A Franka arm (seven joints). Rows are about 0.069 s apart.
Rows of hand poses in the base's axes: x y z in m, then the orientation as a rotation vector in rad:
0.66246, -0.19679, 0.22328, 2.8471, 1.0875, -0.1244
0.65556, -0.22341, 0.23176, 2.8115, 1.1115, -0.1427
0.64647, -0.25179, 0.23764, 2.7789, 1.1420, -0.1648
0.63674, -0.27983, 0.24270, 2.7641, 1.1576, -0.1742
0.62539, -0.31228, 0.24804, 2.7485, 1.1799, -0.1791
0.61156, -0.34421, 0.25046, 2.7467, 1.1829, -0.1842
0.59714, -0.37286, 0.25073, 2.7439, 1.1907, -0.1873
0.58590, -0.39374, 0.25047, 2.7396, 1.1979, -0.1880
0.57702, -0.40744, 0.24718, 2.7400, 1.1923, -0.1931
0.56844, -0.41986, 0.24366, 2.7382, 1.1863, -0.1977
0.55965, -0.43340, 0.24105, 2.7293, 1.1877, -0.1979
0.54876, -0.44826, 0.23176, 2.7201, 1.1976, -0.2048
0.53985, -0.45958, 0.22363, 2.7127, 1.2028, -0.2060
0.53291, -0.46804, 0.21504, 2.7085, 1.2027, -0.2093
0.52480, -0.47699, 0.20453, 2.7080, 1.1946, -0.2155
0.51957, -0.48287, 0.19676, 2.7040, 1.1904, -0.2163
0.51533, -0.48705, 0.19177, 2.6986, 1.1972, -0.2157
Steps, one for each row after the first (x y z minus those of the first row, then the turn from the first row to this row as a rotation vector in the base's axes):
-0.00690, -0.02662, 0.00848, -0.0261, 0.0048, 0.0235
-0.01599, -0.05500, 0.01436, -0.0476, 0.0142, 0.0502
-0.02572, -0.08304, 0.01942, -0.0563, 0.0185, 0.0635
-0.03707, -0.11549, 0.02476, -0.0622, 0.0208, 0.0812
-0.05090, -0.14742, 0.02718, -0.0635, 0.0241, 0.0834
-0.06532, -0.17607, 0.02745, -0.0635, 0.0266, 0.0888
-0.07656, -0.19695, 0.02719, -0.0645, 0.0270, 0.0943
-0.08544, -0.21065, 0.02390, -0.0673, 0.0295, 0.0907
-0.09402, -0.22307, 0.02038, -0.0720, 0.0310, 0.0875
-0.10281, -0.23661, 0.01777, -0.0792, 0.0289, 0.0910
-0.11370, -0.25147, 0.00848, -0.0845, 0.0324, 0.0994
-0.12261, -0.26279, 0.00035, -0.0890, 0.0320, 0.1047
-0.12955, -0.27125, -0.00824, -0.0932, 0.0330, 0.1058
-0.13766, -0.28020, -0.01875, -0.0980, 0.0356, 0.1009
-0.14289, -0.28608, -0.02652, -0.1032, 0.0344, 0.0995
-0.14713, -0.29026, -0.03151, -0.1051, 0.0336, 0.1053

